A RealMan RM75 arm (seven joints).
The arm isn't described. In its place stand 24 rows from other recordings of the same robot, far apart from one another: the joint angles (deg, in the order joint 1, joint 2, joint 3, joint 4, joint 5, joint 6, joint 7), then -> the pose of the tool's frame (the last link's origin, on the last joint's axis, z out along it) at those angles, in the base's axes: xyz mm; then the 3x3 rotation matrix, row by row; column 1 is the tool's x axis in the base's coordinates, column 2 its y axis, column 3 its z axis.
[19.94, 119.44, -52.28, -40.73, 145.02, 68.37, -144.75] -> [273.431 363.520 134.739], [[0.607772 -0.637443 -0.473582], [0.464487 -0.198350 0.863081], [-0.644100 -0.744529 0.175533]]
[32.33, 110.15, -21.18, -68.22, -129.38, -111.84, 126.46] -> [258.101 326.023 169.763], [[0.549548 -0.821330 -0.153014], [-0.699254 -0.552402 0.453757], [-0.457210 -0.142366 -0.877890]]
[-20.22, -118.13, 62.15, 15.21, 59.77, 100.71, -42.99] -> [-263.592 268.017 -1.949], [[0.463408 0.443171 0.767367], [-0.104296 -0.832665 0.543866], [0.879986 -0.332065 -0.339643]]
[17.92, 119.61, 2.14, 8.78, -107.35, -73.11, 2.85] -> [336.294 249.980 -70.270], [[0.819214 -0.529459 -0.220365], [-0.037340 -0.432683 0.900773], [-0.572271 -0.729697 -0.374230]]
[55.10, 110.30, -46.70, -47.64, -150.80, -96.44, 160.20] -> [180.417 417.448 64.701], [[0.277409 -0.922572 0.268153], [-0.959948 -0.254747 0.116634], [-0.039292 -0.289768 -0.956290]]
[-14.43, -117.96, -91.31, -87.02, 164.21, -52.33, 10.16] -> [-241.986 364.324 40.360], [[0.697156 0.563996 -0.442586], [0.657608 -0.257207 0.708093], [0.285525 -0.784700 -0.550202]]
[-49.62, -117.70, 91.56, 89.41, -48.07, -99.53, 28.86] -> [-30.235 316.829 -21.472], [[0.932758 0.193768 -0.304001], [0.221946 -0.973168 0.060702], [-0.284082 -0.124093 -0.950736]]
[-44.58, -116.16, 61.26, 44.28, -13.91, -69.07, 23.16] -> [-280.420 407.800 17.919], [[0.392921 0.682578 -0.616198], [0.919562 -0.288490 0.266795], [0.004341 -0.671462 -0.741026]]
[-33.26, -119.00, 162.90, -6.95, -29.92, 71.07, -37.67] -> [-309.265 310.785 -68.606], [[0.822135 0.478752 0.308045], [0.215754 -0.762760 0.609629], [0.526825 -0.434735 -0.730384]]
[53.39, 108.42, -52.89, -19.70, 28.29, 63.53, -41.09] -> [281.386 421.249 11.464], [[0.443404 -0.786366 0.430142], [-0.896313 -0.386843 0.216739], [-0.004039 -0.481644 -0.876357]]
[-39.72, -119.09, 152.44, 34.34, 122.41, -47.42, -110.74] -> [-147.721 358.446 -126.305], [[0.758261 -0.459491 0.462503], [-0.607085 -0.239019 0.757837], [-0.237672 -0.855417 -0.460189]]
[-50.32, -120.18, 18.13, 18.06, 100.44, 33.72, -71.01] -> [-257.276 470.236 3.458], [[0.557995 0.829778 -0.010480], [0.359481 -0.230317 0.904283], [0.747940 -0.508352 -0.426806]]
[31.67, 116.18, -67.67, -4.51, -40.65, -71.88, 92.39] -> [292.160 354.310 -12.788], [[-0.190552 -0.896490 -0.399995], [-0.473312 -0.273071 0.837501], [-0.860038 0.348910 -0.372286]]
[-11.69, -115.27, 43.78, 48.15, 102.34, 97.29, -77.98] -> [-319.135 255.428 59.549], [[0.757062 0.520193 0.395293], [0.322791 -0.823838 0.465937], [0.568035 -0.225146 -0.791610]]
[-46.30, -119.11, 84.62, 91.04, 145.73, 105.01, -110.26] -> [-70.201 335.933 7.768], [[0.834535 -0.339468 -0.433951], [-0.291201 -0.940400 0.175640], [-0.467711 -0.020210 -0.883650]]
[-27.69, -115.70, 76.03, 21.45, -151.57, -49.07, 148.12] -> [-305.469 393.988 20.107], [[0.758676 0.623427 0.189077], [0.045819 -0.340576 0.939100], [0.649855 -0.703809 -0.286952]]
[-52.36, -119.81, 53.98, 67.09, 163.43, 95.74, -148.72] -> [-155.435 408.707 48.477], [[0.601876 0.654846 -0.457080], [0.793746 -0.553491 0.252222], [-0.087823 -0.514611 -0.852914]]
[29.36, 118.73, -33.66, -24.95, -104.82, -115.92, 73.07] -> [230.525 269.602 9.137], [[0.509732 -0.273517 -0.815697], [-0.311191 -0.942538 0.121584], [-0.802080 0.191863 -0.565558]]
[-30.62, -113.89, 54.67, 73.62, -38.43, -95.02, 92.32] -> [-244.701 354.247 87.491], [[0.961065 0.002012 -0.276316], [0.085775 -0.952748 0.291400], [-0.262673 -0.303755 -0.915825]]
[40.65, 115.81, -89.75, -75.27, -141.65, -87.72, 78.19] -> [140.148 358.023 -22.019], [[0.660677 0.620495 0.422483], [0.622117 -0.767545 0.154419], [0.420091 0.160813 -0.893120]]
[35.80, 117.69, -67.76, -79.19, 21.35, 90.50, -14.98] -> [204.946 377.566 59.454], [[0.454606 -0.722206 0.521298], [-0.887203 -0.315409 0.336732], [-0.078768 -0.615577 -0.784130]]
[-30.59, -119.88, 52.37, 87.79, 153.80, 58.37, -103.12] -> [-206.462 419.027 164.336], [[0.959108 -0.083013 -0.270593], [0.212242 -0.421561 0.881612], [-0.187257 -0.902992 -0.386704]]
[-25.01, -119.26, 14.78, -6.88, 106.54, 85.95, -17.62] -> [-278.030 257.770 -76.210], [[0.676481 0.474227 0.563455], [-0.046997 -0.735728 0.675644], [0.734959 -0.483542 -0.475419]]
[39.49, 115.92, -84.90, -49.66, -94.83, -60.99, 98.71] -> [135.207 392.300 -50.026], [[0.916883 -0.284960 -0.279506], [-0.203954 -0.936390 0.285617], [-0.343116 -0.204871 -0.916678]]
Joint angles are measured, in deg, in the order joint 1, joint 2, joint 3, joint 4, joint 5, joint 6, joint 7. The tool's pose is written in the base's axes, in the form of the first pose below.
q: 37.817 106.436 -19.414 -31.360 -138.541 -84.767 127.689
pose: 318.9 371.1 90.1 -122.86 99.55 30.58
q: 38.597 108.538 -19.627 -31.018 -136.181 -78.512 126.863
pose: 315.5 384.9 78.2 -119.21 97.00 33.40
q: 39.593 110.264 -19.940 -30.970 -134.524 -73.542 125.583
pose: 310.1 397.0 69.2 -117.06 94.04 34.89
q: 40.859 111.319 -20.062 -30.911 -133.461 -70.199 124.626
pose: 302.6 407.9 64.2 -116.02 91.52 35.95
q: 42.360 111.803 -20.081 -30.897 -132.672 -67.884 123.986
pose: 293.3 419.1 63.3 -115.60 89.09 36.94
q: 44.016 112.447 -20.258 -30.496 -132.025 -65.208 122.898
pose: 283.0 429.9 59.3 -115.54 86.52 37.45
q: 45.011 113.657 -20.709 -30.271 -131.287 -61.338 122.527
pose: 277.8 437.9 52.3 -113.69 85.28 37.70
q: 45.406 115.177 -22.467 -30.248 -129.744 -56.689 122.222
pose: 274.8 443.6 43.1 -111.44 84.14 37.41
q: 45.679 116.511 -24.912 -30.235 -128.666 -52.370 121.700
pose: 272.3 447.7 33.5 -110.24 82.48 35.83
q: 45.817 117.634 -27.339 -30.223 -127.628 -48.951 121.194
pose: 269.6 450.3 24.8 -109.68 80.97 34.40
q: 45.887 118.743 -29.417 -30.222 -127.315 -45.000 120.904
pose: 269.4 452.3 17.2 -108.45 79.48 32.41
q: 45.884 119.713 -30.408 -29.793 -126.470 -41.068 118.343
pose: 271.2 453.6 11.3 -107.36 76.80 30.56
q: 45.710 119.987 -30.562 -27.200 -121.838 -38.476 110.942
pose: 274.4 451.9 3.4 -107.70 73.55 30.27
